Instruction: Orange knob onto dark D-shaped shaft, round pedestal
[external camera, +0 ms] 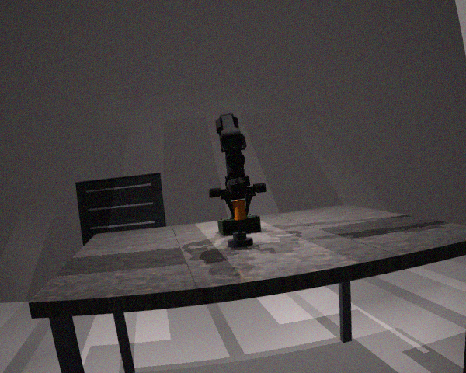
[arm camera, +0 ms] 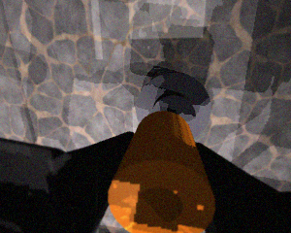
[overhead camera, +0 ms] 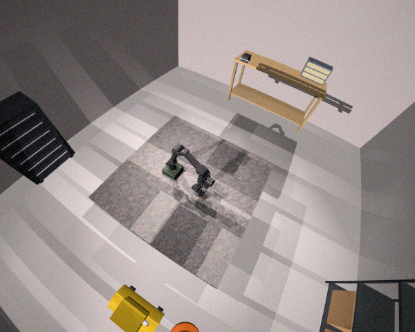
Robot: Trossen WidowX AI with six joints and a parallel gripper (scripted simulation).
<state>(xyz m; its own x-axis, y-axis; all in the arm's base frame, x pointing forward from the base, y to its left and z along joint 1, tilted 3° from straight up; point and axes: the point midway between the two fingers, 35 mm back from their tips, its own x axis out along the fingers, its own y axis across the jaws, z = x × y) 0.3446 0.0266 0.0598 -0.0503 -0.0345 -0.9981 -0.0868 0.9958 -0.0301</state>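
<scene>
My gripper tip is now 1 cm to the left of the round dark pedestal and 6 cm above it. Round my gripper tip: orange knob (2 cm above).
</scene>
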